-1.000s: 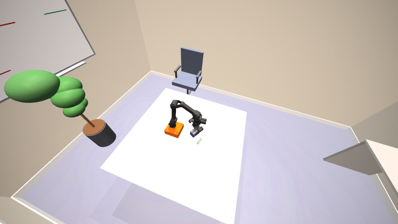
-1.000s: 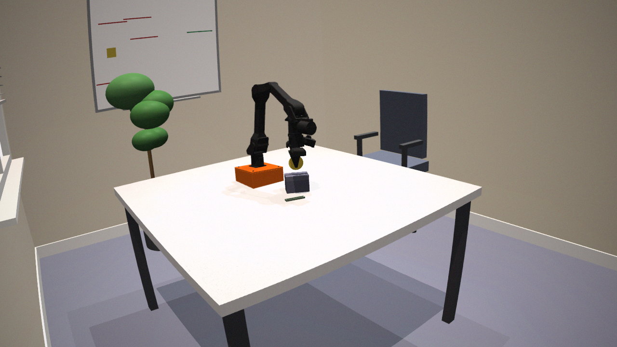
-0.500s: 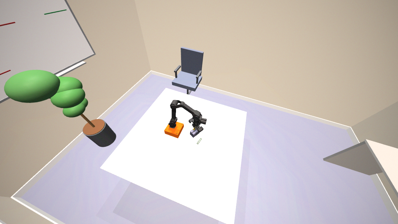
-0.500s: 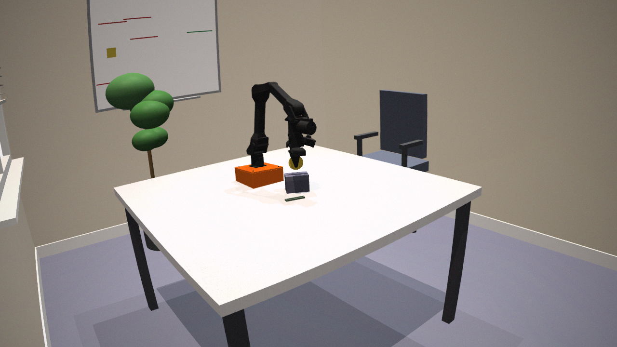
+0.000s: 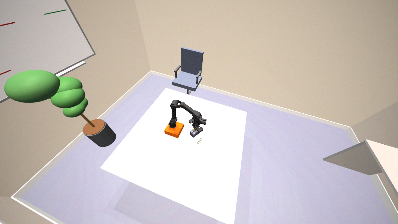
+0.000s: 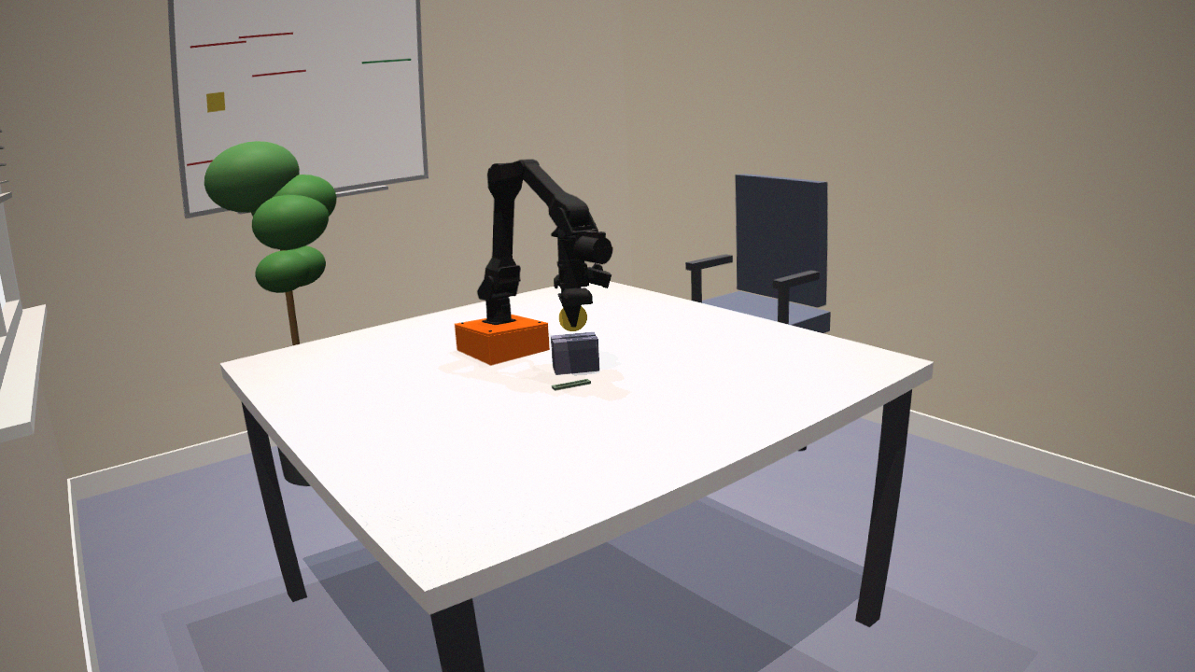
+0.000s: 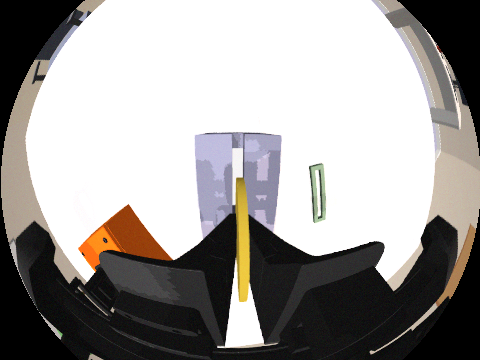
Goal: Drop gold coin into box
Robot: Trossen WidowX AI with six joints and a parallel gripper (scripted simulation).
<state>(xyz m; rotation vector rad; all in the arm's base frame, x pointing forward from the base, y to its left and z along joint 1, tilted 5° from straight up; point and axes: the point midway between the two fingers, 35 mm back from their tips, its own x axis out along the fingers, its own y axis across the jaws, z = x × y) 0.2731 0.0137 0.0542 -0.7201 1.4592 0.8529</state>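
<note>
Now: the gold coin 2 cm above my gripper tip.
</note>
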